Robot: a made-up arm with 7 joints.
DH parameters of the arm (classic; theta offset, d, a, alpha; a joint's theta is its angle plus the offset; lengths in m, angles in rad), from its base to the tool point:
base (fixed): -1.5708 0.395 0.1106 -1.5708
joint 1: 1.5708 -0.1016 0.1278 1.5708
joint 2: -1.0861 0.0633 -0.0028 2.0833
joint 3: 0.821 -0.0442 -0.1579 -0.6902
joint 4: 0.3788 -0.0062 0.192 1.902
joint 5: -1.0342 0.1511 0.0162 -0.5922
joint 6: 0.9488 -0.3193 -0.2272 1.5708
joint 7: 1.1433 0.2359 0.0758 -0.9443
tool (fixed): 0.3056 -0.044 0 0
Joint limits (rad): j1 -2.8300..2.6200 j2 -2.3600..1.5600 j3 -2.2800..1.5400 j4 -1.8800..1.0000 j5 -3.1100..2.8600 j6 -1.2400..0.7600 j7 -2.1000..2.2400
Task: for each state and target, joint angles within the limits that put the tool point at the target. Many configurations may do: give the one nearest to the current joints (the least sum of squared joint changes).
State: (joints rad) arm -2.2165 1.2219 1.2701 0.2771 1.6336 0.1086 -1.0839
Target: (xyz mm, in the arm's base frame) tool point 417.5 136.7 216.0
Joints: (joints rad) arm -2.5464 1.3926 1.1959 1.0000 1.7941 0.1940 -1.4969
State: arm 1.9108 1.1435 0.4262 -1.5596 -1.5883 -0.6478 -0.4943
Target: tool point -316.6 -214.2 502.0
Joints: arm 1.8204 1.2547 0.0028 -1.1843 -1.2199 -1.0574 -0.5500
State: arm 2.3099 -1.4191 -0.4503 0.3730 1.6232 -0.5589 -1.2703
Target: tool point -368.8 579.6 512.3
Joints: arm 2.3800 -1.3758 -0.4079 0.8250 1.7141 -0.4654 -1.4705
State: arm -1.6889 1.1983 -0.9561 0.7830 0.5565 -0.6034 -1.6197
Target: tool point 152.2 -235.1 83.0
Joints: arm -1.1850 0.6099 -0.0333 1.0000 0.2165 -0.6337 -1.9277
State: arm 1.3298 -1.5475 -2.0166 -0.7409 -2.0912 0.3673 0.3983
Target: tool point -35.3 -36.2 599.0
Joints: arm 0.8997 -1.3436 -2.1507 -0.2016 -2.5843 -0.0119 0.3746
